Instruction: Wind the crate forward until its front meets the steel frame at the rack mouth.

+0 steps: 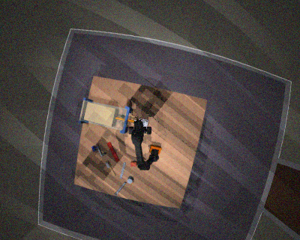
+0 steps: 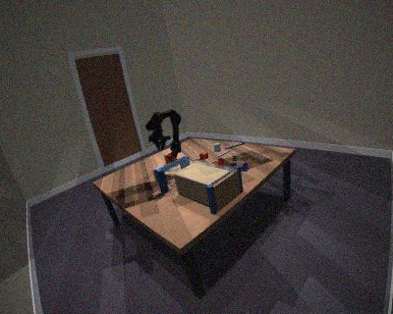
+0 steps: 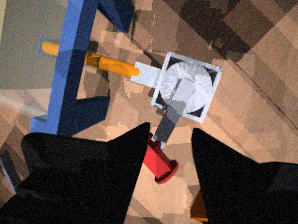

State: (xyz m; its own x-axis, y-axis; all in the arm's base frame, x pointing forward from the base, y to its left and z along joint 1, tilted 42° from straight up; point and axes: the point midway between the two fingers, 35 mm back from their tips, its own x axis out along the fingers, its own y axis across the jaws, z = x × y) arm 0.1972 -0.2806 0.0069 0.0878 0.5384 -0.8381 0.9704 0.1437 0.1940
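My gripper tip is now 7 cm to the right of the red knob and 9 cm above it. Round my gripper tip: blue frame (15 cm ahead, 3 cm to the right, 12 cm below); then grey hand winch (2 cm behind, 5 cm to the right, 19 cm below); then red-knobbed winch handle (3 cm to the left, 12 cm below).
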